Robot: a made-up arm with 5 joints. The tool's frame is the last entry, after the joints.
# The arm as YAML. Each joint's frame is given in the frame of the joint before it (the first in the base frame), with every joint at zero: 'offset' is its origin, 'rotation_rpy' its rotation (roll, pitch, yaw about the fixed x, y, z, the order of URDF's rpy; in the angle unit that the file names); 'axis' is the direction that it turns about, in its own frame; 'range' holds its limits. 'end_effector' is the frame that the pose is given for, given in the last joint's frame.
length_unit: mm
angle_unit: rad
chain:
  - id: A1
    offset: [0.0, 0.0, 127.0]
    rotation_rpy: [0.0, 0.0, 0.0]
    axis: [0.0, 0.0, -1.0]
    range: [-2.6, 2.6]
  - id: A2
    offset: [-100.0, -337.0, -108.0]
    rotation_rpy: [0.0, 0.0, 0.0]
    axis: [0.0, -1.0, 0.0]
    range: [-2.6, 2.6]
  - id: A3
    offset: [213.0, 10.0, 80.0]
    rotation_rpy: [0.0, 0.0, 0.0]
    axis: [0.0, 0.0, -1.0]
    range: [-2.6, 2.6]
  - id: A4
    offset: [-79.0, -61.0, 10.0]
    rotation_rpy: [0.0, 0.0, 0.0]
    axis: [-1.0, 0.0, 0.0]
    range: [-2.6, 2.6]
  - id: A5
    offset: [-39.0, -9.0, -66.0]
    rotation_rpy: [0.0, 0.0, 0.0]
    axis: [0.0, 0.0, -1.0]
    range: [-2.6, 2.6]
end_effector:
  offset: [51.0, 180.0, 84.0]
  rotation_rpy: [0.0, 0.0, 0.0]
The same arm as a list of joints. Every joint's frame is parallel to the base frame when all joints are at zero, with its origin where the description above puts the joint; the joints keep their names.
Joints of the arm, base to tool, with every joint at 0 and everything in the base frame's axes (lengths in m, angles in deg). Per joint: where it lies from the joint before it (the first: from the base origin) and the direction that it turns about. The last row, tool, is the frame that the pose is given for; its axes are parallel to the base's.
A1: xyz 0 0 0.127 axis -z
A2: xyz -0.1 -0.337 -0.108 axis -y
A3: xyz 0.213 0.01 0.08 axis -z
A4: xyz -0.079 -0.061 0.01 axis -x
A5: xyz -0.039 -0.009 -0.066 axis -z
tool: xyz 0.051 0.18 0.084
Joint limits (deg, base to tool): -148.97..148.97 -148.97..148.97 -148.97..148.97 -148.97..148.97 -148.97..148.97

